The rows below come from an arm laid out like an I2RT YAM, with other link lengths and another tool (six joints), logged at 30 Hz.
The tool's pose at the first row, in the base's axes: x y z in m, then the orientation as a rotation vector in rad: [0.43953, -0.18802, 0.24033, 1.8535, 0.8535, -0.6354]
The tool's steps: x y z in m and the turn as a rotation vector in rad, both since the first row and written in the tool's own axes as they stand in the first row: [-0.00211, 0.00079, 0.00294, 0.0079, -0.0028, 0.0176]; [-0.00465, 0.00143, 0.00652, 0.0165, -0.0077, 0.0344]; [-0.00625, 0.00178, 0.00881, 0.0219, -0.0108, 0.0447]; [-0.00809, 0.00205, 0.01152, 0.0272, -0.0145, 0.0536]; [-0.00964, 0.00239, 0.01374, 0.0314, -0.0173, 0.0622]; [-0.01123, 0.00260, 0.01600, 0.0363, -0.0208, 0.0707]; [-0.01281, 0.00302, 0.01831, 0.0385, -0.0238, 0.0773]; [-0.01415, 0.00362, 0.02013, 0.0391, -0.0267, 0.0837]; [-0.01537, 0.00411, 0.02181, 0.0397, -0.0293, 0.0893]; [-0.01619, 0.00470, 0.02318, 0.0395, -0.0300, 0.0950]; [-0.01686, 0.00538, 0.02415, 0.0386, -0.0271, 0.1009]
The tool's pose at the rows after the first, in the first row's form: [0.43867, -0.19153, 0.24113, 1.8649, 0.8331, -0.6311]; [0.43738, -0.19571, 0.24191, 1.8755, 0.8119, -0.6294]; [0.43653, -0.19835, 0.24236, 1.8820, 0.7988, -0.6285]; [0.43544, -0.20143, 0.24277, 1.8877, 0.7866, -0.6290]; [0.43462, -0.20399, 0.24320, 1.8927, 0.7756, -0.6282]; [0.43367, -0.20657, 0.24358, 1.8979, 0.7640, -0.6285]; [0.43288, -0.20924, 0.24404, 1.9004, 0.7551, -0.6281]; [0.43241, -0.21146, 0.24463, 1.9014, 0.7468, -0.6269]; [0.43194, -0.21348, 0.24512, 1.9023, 0.7395, -0.6260]; [0.43181, -0.21514, 0.24549, 1.9034, 0.7335, -0.6229]; [0.43187, -0.21641, 0.24597, 1.9056, 0.7298, -0.6161]
